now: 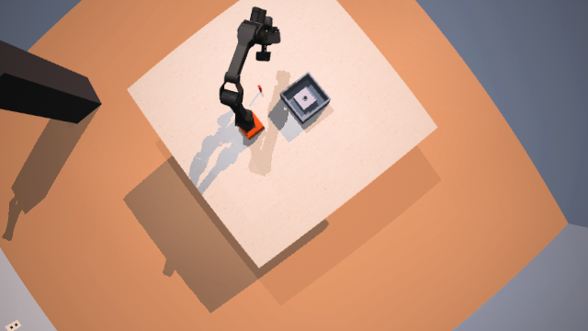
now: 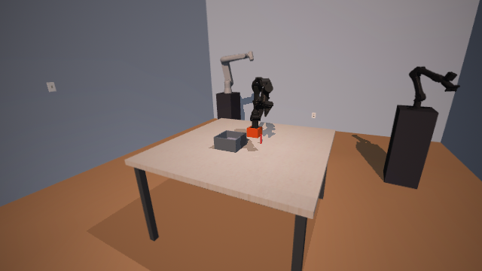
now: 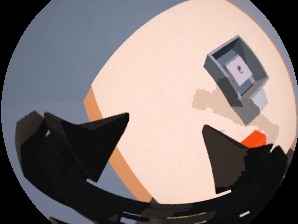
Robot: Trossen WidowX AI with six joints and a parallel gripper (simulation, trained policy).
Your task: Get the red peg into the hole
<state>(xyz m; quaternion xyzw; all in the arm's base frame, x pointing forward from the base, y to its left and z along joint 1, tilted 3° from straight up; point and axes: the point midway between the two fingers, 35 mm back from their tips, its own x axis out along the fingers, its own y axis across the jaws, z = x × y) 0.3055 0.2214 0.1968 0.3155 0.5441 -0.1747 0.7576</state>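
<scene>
The red peg is 22 cm below my gripper tip, 15 cm behind it and 9 cm to the right of it. From my gripper tip the other things lie so: grey box 27 cm to the right, 23 cm below, 2 cm ahead; plate 27 cm to the right, 22 cm below, 2 cm ahead.
</scene>
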